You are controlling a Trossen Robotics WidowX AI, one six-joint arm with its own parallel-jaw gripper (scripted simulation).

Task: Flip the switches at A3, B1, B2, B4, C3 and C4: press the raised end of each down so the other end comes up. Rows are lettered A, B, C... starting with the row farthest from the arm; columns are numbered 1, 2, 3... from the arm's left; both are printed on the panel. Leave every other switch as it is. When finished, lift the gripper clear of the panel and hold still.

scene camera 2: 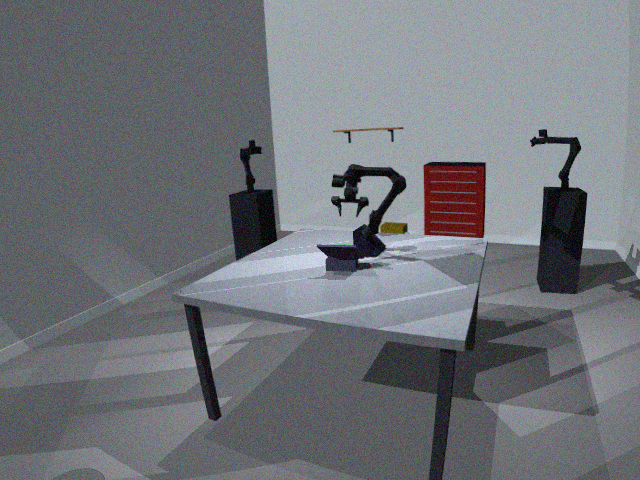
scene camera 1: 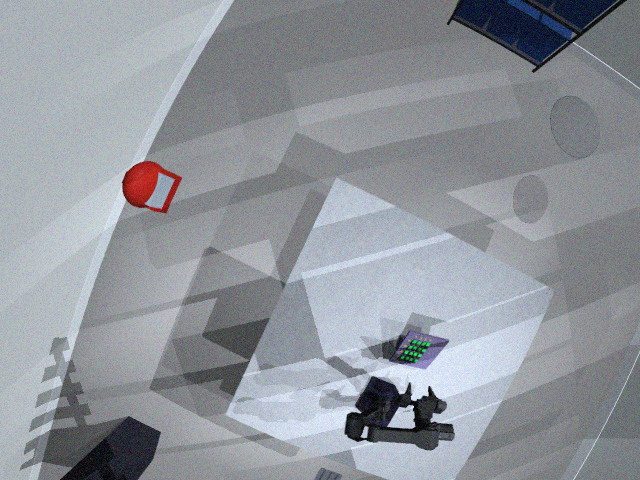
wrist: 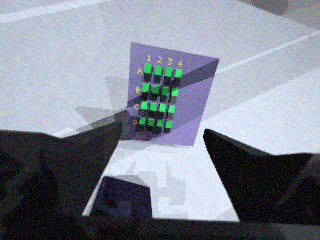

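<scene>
Open and holding nothing, the gripper (scene camera 1: 419,384) is part of the scene, and the wrist camera shows the gripper (wrist: 163,129) too.
</scene>
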